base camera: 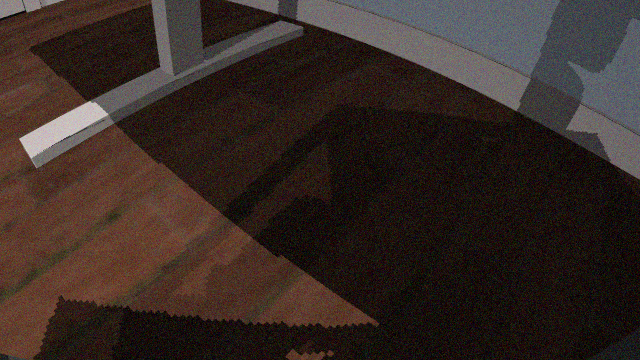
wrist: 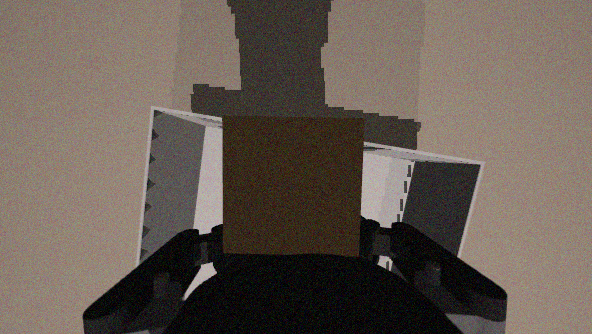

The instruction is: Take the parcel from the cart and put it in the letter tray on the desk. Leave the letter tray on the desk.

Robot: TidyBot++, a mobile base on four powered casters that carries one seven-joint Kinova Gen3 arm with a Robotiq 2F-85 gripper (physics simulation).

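Places are measured from the arm's base along level axes (x ahead, y left, z up), in metres.
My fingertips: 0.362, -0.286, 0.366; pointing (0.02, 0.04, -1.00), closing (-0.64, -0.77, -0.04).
Behind a point stands the place of what it marks, as x, y, z.
In the wrist view the brown parcel (wrist: 292, 181) {0.399, -0.319, 0.456} shows a broad square face over the middle of the white letter tray (wrist: 209, 181) {0.451, -0.226, 0.326}. Its far edge covers the tray's back rim. The tray stands on the beige desk top (wrist: 106, 108) {0.596, -0.191, 0.324}. My gripper (wrist: 295, 217) {0.362, -0.286, 0.366} is open, with its dark fingers spread wide to either side of the parcel's near edge and not clamping it. The gripper's body hides the tray's near rim. The base camera shows neither the parcel, the tray nor the gripper.
The base camera shows the wooden floor in heavy shadow, the grey desk leg (base camera: 175, 35) {0.728, 0.243, -0.288} with its long foot (base camera: 66, 129) at the upper left, and the wall's baseboard (base camera: 447, 54) {0.850, -0.333, -0.341} running across the back.
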